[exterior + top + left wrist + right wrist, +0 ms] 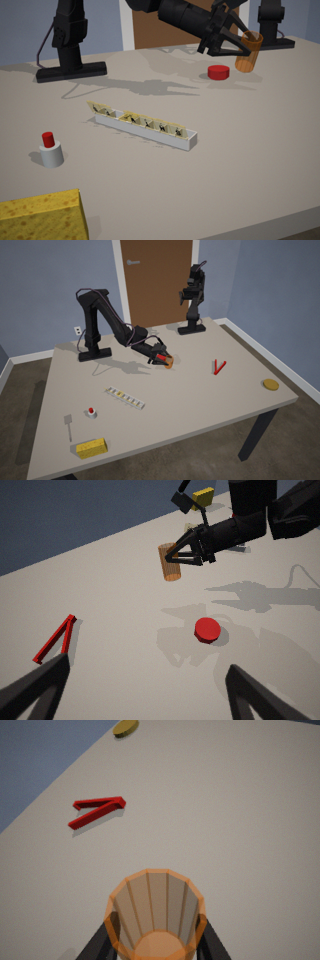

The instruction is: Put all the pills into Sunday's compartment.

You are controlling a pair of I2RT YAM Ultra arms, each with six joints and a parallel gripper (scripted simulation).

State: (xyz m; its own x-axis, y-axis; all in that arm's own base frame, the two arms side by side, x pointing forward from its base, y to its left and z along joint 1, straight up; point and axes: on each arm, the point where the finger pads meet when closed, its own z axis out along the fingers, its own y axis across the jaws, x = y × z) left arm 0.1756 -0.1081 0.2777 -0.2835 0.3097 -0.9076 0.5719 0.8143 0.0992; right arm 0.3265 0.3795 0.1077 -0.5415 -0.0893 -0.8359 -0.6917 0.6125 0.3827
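The orange pill bottle lies 30 mm below my right hand, 10 mm to the left of it and 10 mm behind it. Also, from my right hand: yellow sponge: 430 mm to the right, 250 mm ahead, 90 mm below; red cap: 160 mm behind, 110 mm below, 30 mm to the left.
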